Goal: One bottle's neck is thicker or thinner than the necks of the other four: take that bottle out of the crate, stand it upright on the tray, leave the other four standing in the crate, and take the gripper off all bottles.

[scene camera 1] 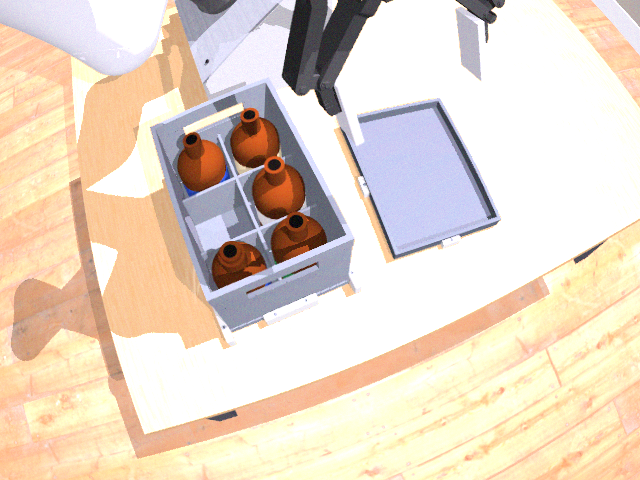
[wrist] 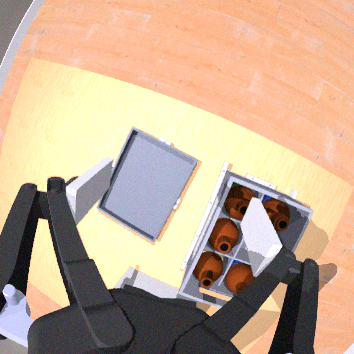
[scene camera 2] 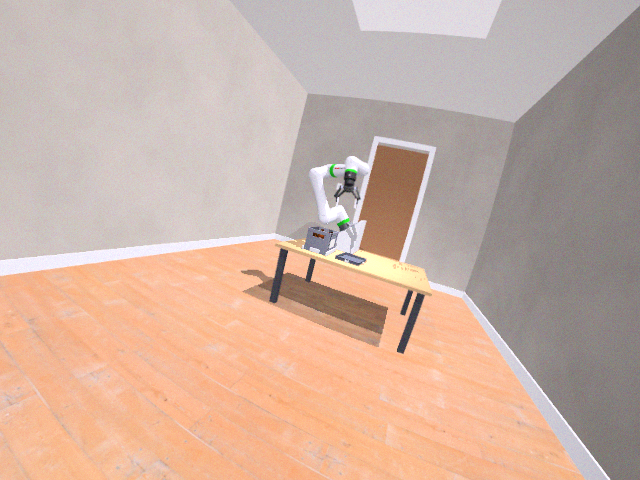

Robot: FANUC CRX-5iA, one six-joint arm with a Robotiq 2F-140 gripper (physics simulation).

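Seen in the pictures: gripper, fingertip midpoint: (scene camera 1: 417,99) (wrist: 178,192) (scene camera 2: 345,207); arm's base, origin of the base link: (scene camera 2: 347,229).
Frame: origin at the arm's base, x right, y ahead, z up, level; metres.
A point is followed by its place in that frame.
Note:
The grey crate (scene camera 1: 330,263) {y 0.543, x -0.049, z -0.067 m} (scene camera 2: 313,243) {y 0.557, x 0.036, z -0.125 m} (wrist: 300,225) {y 0.530, x 0.104, z -0.027 m} holds five upright brown bottles: back left (scene camera 1: 201,167) {y 0.361, x 0.090, z -0.067 m} (wrist: 239,277) {y 0.352, x 0.078, z -0.066 m}, back right (scene camera 1: 254,143) {y 0.345, x 0.009, z -0.067 m} (wrist: 208,267) {y 0.338, x 0.001, z -0.063 m}, middle right (scene camera 1: 279,193) {y 0.433, x -0.009, z -0.066 m} (wrist: 224,234) {y 0.424, x -0.015, z -0.061 m}, front right (scene camera 1: 298,241) {y 0.509, x -0.017, z -0.057 m} (wrist: 240,199) {y 0.505, x -0.029, z -0.061 m} and front left (scene camera 1: 240,268) {y 0.528, x 0.060, z -0.049 m} (wrist: 276,214) {y 0.520, x 0.051, z -0.047 m}, as scene camera 1 shows them. The middle-left compartment is empty. I cannot tell surely which neck differs. The grey tray (scene camera 1: 418,175) {y 0.394, x -0.237, z -0.184 m} (scene camera 2: 350,258) {y 0.364, x -0.225, z -0.184 m} (wrist: 150,185) {y 0.397, x -0.225, z -0.184 m} is empty. My gripper (scene camera 1: 413,86) {y 0.511, x -0.133, z 0.204 m} (scene camera 2: 346,203) {y 0.511, x -0.133, z 0.204 m} (wrist: 178,192) {y 0.511, x -0.133, z 0.204 m} is wide open and empty, above the crate and tray area, apart from the bottles.
The crate and tray stand side by side on the wooden table (scene camera 1: 392,310) {y 0.595, x -0.129, z -0.189 m} (scene camera 2: 392,272) {y 0.328, x -0.573, z -0.189 m} (wrist: 65,120) {y 0.419, x -0.568, z -0.189 m}. White brackets (scene camera 1: 290,308) {y 0.561, x 0.012, z -0.159 m} (wrist: 260,181) {y 0.559, x 0.010, z -0.159 m} sit at the crate's foot. The white arm (scene camera 1: 103,31) {y 0.228, x 0.180, z 0.142 m} (scene camera 2: 319,196) {y 0.266, x 0.238, z 0.243 m} stands behind the crate. The crate's walls and dividers rise around the bottles.

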